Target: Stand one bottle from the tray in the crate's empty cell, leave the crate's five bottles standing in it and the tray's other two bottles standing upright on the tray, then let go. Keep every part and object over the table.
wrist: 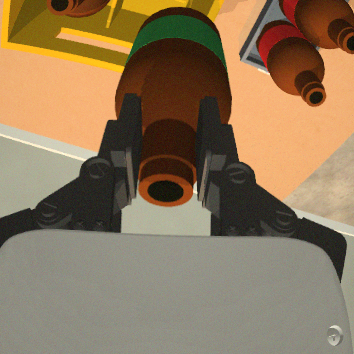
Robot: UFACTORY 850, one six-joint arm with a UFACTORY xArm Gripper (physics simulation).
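A brown bottle with a green label (175,75) is between the fingers of my gripper (169,118), which is shut on its neck. The bottle's open mouth points toward the camera. The yellow crate (60,56) shows in part at the upper left, with part of one brown bottle (90,6) in it at the top edge. Its other bottles are outside the view. Two brown bottles with red labels, one (295,65) nearer and one (325,22) at the upper right corner, stand on the grey tray (248,56). The held bottle hides part of the crate's right side.
The orange table top (55,100) lies under the crate and tray. The table's edge runs across the left below the crate, with a pale grey surface (40,175) beyond it. A mottled brown floor (330,185) shows at the right, past another table edge.
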